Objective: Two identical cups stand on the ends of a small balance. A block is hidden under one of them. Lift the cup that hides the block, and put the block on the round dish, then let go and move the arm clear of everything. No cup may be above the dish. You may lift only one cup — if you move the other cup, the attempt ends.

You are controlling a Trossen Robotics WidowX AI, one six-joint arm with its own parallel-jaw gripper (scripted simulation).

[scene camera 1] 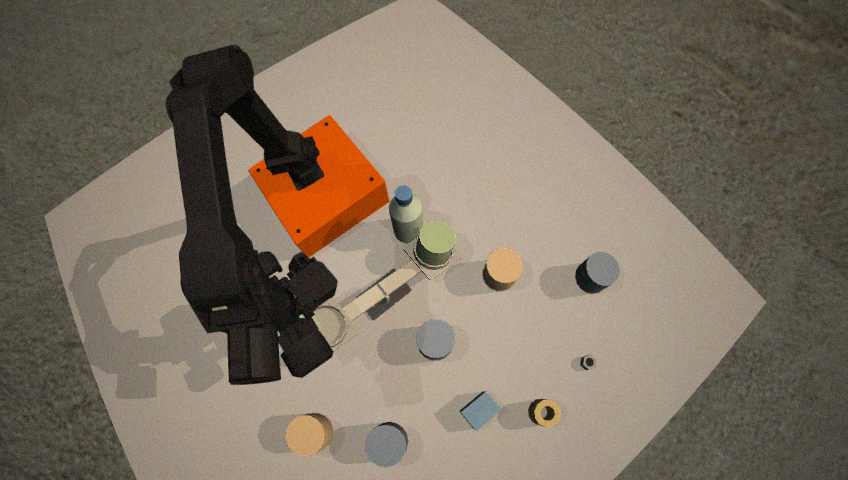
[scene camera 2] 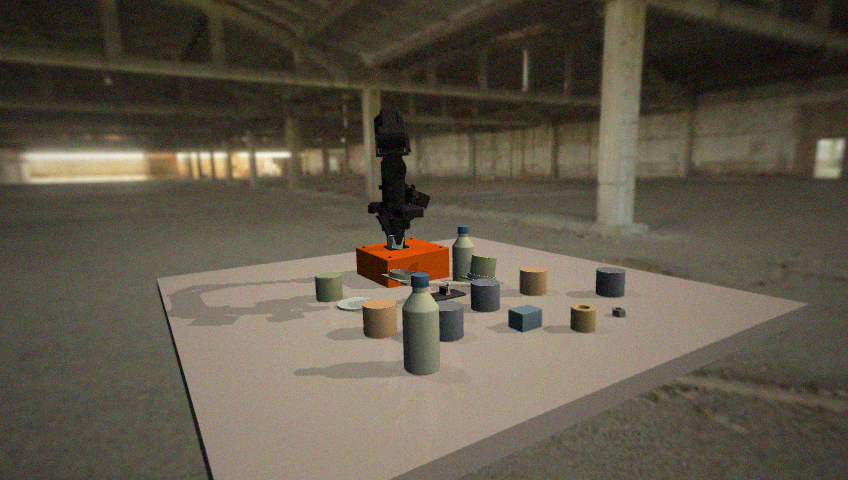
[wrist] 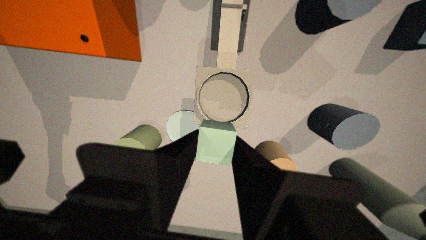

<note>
The gripper (scene camera 1: pixel 300 322) holds a pale green block (wrist: pixel 216 140). Further things: a bottle (scene camera 2: pixel 420 313), a bottle (scene camera 1: pixel 405 208) and a balance beam (scene camera 1: pixel 335 323).
The gripper is seen too in scene camera 2 (scene camera 2: pixel 395 244) and in the wrist view (wrist: pixel 216 136).
</note>
